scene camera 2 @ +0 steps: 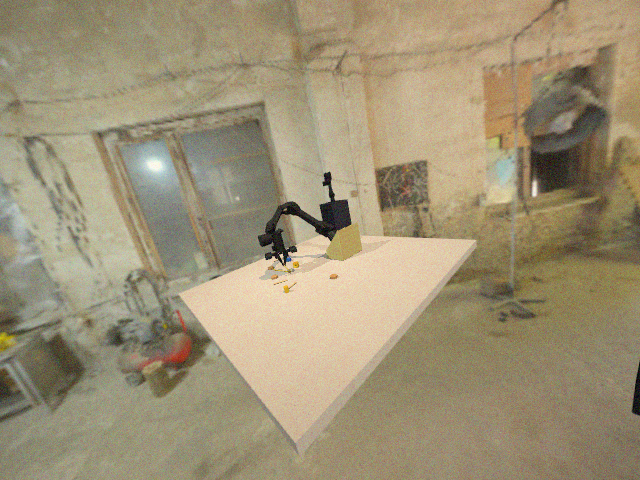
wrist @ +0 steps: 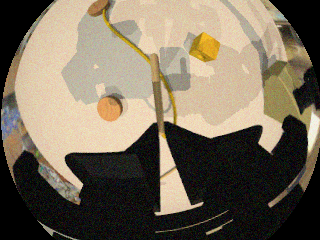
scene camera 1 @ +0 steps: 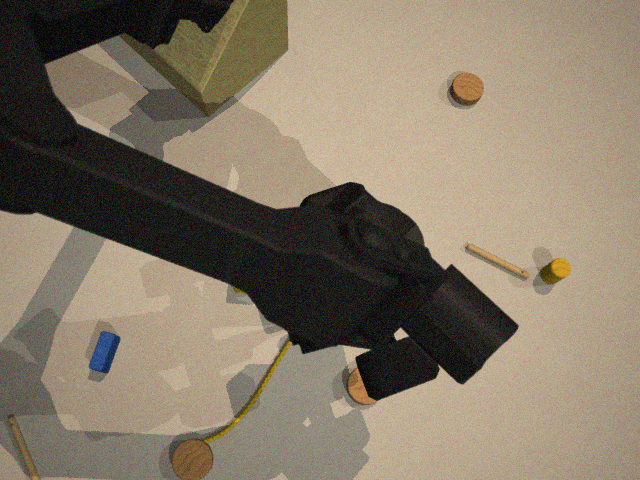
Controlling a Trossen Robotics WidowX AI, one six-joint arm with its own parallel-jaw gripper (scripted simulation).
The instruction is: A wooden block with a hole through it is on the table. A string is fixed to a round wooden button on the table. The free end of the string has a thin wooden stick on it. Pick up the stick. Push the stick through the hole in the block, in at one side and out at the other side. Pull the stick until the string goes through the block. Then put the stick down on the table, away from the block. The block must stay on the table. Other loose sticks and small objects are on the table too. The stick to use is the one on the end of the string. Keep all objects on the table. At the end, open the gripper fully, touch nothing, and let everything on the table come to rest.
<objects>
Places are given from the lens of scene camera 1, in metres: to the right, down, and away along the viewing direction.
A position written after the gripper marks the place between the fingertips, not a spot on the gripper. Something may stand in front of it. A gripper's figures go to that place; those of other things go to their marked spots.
gripper (scene camera 1: 357, 306): 0.04, 0.07, 0.60
blue block (scene camera 1: 105, 350): -0.22, 0.11, 0.61
</objects>
